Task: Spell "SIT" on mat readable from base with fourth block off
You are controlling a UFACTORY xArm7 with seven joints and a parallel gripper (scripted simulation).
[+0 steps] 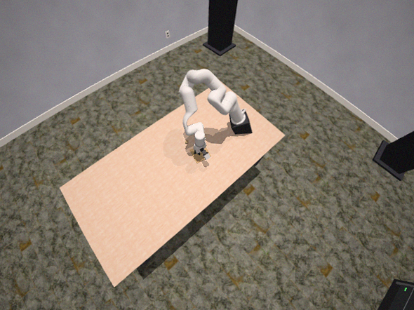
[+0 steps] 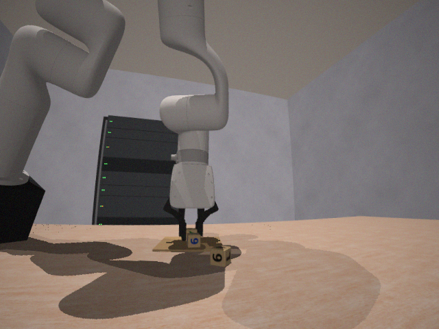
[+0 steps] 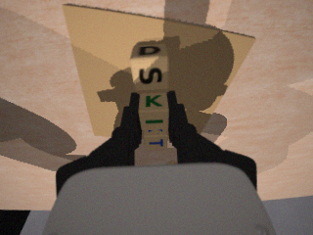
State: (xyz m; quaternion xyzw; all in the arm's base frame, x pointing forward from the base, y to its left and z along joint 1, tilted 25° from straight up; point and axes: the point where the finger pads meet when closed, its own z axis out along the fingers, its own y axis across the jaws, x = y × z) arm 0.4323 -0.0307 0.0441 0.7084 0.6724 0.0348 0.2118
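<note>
Now: hand 10 mm above the wooden block. From my hand the other things lie so: tan mat 30 mm below.
</note>
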